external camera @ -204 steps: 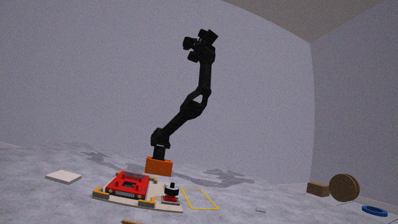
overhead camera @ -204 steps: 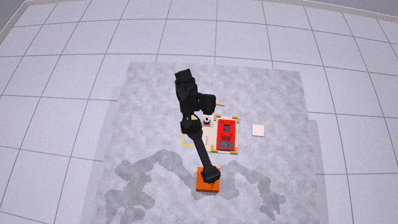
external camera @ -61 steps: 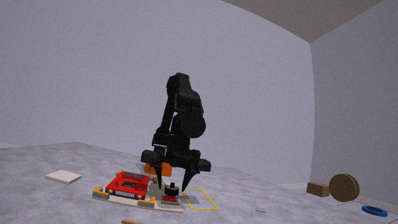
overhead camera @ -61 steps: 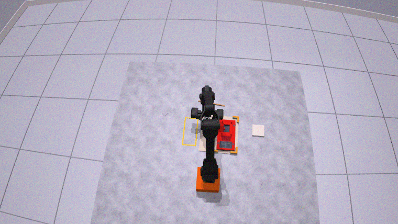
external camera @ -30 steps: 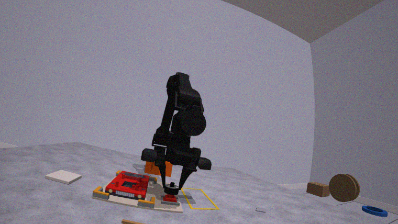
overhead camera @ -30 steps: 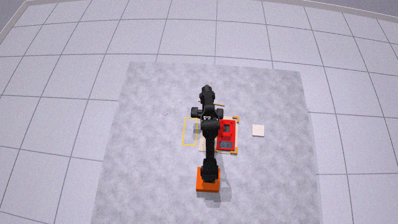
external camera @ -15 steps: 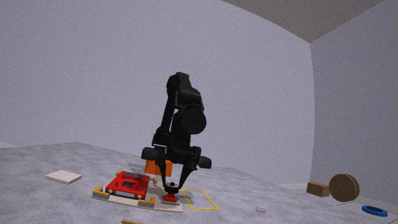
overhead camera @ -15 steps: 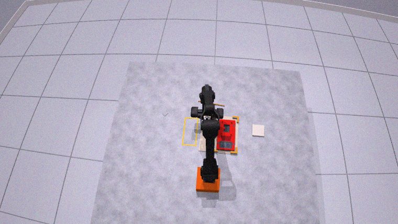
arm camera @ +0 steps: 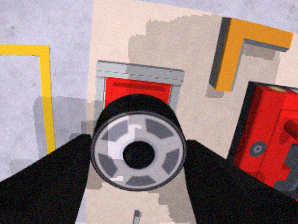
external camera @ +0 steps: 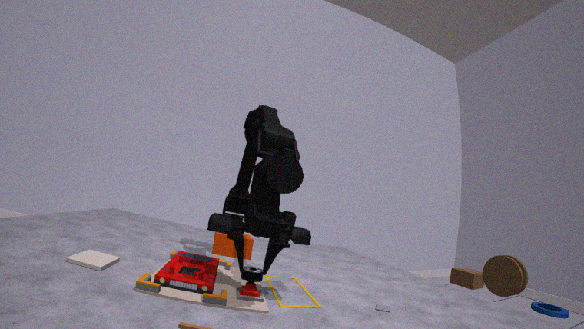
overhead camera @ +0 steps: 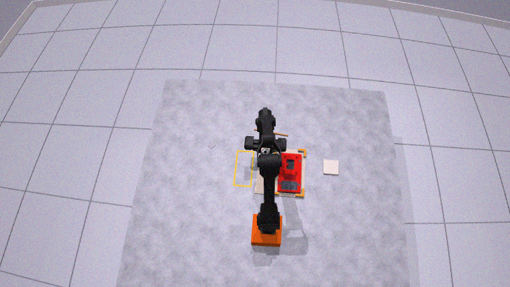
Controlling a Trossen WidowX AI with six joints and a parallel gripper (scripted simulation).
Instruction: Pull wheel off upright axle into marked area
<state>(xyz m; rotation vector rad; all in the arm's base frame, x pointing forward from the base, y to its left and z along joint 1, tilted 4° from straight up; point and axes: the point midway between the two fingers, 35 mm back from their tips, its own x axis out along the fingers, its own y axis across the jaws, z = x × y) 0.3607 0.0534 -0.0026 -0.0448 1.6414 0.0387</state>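
The black axle is 2 cm below my gripper tip. From my gripper tip the other things lie so: wooden stick (15 cm ahead, 5 cm below, 1 cm to the right).
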